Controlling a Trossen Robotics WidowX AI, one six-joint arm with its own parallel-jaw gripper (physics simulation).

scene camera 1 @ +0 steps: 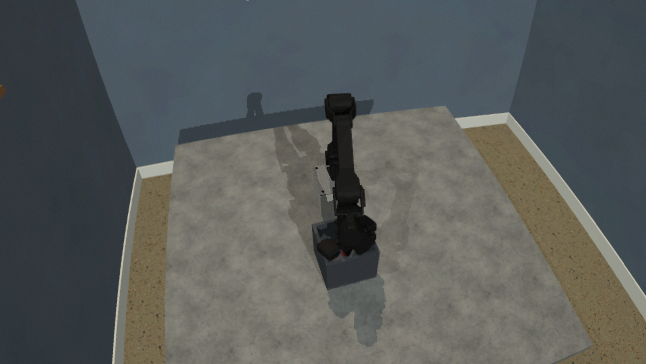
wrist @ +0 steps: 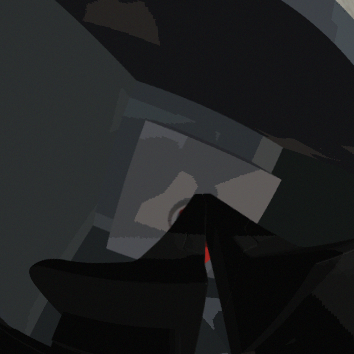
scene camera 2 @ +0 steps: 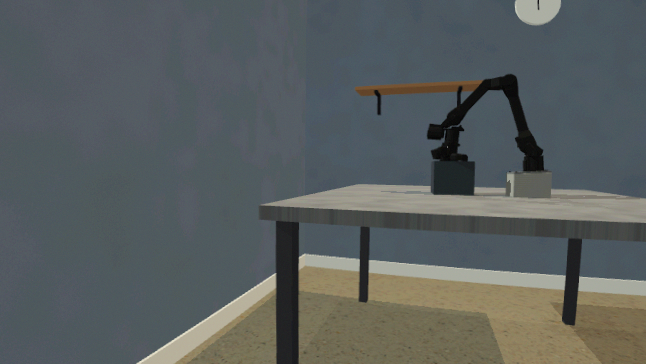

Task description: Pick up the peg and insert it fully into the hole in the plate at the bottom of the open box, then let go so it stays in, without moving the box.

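Places are measured from the arm's base along level axes (x ahead, y left, z up), in centimetres.
Pixels of known places: gripper, between the fingertips: (scene camera 1: pixel 347 255) (wrist: pixel 201 201); arm's base, origin of its link: (scene camera 1: pixel 337 172) (scene camera 2: pixel 534 171).
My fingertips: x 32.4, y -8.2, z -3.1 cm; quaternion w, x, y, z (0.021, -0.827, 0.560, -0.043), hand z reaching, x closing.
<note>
Ahead of a thing's pixels: the offset from my fingertips to its top centre. Level surfaces: height alone.
The dark grey open box {dz +6.8, dx -1.8, dy -0.2 cm} (scene camera 1: pixel 352 271) (scene camera 2: pixel 453 179) (wrist: pixel 50 125) stands upright on the table. Its bottom plate {dz -1.0, dx -1.8, dy -0.2 cm} (wrist: pixel 157 162) shows in the wrist view, with a round hole partly covered by the fingers. Red of the peg (scene camera 1: pixel 344 253) (wrist: pixel 182 212) shows at the hole; another red sliver shows through the narrow gap between the fingers. The fingers hide most of the peg, so its depth and tilt cannot be told. My gripper (scene camera 1: pixel 347 250) (wrist: pixel 201 201) is shut with nothing held. It points down into the box, its tips over the plate beside the visible red.
The box walls surround the fingers closely. The arm reaches over from its pale base block (scene camera 1: pixel 324 181) (scene camera 2: pixel 532 184) on the grey table {dz -7.0 cm} (scene camera 1: pixel 235 275) (scene camera 2: pixel 400 212). An orange shelf (scene camera 2: pixel 415 89) hangs on the wall behind in scene camera 2.
</note>
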